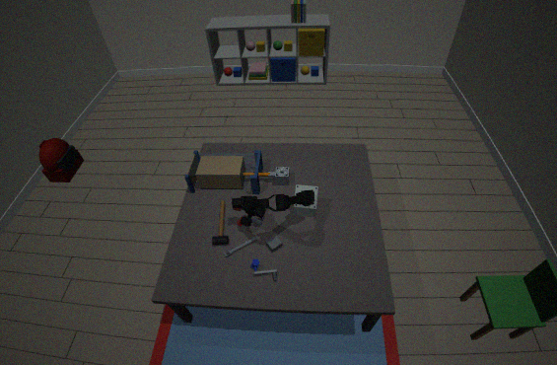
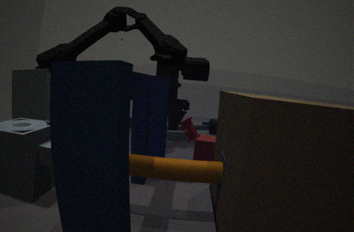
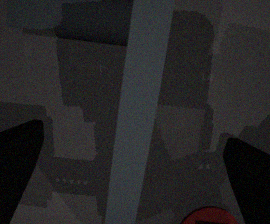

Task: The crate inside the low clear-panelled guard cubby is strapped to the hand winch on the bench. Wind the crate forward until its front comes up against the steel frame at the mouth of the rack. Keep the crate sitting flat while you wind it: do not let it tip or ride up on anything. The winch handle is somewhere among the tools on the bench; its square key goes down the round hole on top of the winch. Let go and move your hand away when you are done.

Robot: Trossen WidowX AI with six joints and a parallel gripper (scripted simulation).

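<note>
Now: gripper tip 1 cm short of the grey winch handle and 1 cm below it. Also, from my gripper tip: red knob 6 cm ahead, 1 cm to the left, 2 cm above; grey block 15 cm behind, 17 cm to the left, 1 cm above; blue steel frame 35 cm to the right, 10 cm above.
</note>
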